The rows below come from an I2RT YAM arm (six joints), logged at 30 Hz.
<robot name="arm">
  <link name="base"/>
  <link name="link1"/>
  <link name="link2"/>
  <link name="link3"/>
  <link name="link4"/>
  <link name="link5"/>
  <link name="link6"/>
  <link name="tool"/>
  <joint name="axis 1" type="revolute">
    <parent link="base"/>
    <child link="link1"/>
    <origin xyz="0 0 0.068"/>
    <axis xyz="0 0 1"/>
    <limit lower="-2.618" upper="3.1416"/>
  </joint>
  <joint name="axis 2" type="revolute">
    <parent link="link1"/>
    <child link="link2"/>
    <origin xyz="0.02 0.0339 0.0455"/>
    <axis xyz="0 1 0"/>
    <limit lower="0" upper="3.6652"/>
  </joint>
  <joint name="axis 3" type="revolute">
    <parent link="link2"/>
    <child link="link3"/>
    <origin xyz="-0.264 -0.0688 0"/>
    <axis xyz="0 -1 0"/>
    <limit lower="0" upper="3.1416"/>
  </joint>
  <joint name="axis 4" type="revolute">
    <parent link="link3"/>
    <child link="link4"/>
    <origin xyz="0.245 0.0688 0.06"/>
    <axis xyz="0 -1 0"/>
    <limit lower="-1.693" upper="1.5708"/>
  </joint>
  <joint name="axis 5" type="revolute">
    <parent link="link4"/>
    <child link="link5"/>
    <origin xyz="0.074 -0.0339 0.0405"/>
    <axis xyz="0 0 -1"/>
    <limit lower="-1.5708" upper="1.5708"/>
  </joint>
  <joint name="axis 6" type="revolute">
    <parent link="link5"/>
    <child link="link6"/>
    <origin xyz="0.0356 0 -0.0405"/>
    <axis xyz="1 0 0"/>
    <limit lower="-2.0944" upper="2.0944"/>
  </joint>
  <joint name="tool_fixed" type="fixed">
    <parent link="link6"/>
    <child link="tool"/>
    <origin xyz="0 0 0" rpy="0 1.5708 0"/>
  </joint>
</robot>
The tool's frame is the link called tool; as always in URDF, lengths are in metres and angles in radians.
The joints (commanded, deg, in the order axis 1, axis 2, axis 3, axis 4, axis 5, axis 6), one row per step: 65.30 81.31 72.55 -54.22 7.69 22.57; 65.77 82.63 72.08 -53.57 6.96 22.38; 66.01 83.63 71.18 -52.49 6.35 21.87; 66.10 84.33 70.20 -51.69 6.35 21.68; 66.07 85.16 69.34 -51.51 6.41 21.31; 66.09 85.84 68.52 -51.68 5.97 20.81; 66.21 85.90 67.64 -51.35 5.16 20.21; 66.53 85.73 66.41 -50.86 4.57 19.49; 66.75 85.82 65.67 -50.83 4.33 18.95; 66.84 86.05 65.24 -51.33 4.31 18.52; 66.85 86.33 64.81 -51.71 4.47 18.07; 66.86 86.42 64.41 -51.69 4.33 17.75; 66.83 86.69 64.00 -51.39 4.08 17.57; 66.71 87.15 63.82 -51.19 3.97 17.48; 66.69 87.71 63.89 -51.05 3.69 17.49; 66.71 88.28 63.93 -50.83 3.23 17.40; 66.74 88.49 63.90 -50.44 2.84 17.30; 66.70 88.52 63.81 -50.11 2.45 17.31
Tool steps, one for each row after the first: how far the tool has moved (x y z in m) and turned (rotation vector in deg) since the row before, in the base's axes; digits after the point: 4 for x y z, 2 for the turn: -0.0006 0.0054 -0.0080 -0.82 1.00 0.96; 0.0000 0.0039 -0.0085 -0.67 0.66 0.96; 0.0003 0.0018 -0.0078 -0.86 0.29 0.26; 0.0006 0.0008 -0.0082 -1.50 0.44 0.28; -0.0004 0.0000 -0.0076 -1.49 0.90 0.65; -0.0015 -0.0005 -0.0046 -0.39 0.77 0.96; -0.0027 -0.0012 -0.0051 -0.45 0.53 1.20; -0.0017 -0.0008 -0.0041 -0.75 0.38 0.81; -0.0010 -0.0011 -0.0035 -1.14 0.36 0.50; -0.0004 -0.0010 -0.0036 -1.15 0.18 0.39; -0.0004 -0.0006 -0.0024 -0.44 0.23 0.36; 0.0000 0.0001 -0.0031 -0.29 0.33 0.21; 0.0008 0.0006 -0.0029 -0.38 0.25 0.00; 0.0006 0.0015 -0.0022 -0.21 0.39 0.04; 0.0003 0.0017 -0.0024 -0.12 0.51 0.23; 0.0001 0.0011 -0.0009 0.27 0.27 0.23; 0.0001 0.0004 -0.0004 0.34 0.27 0.05
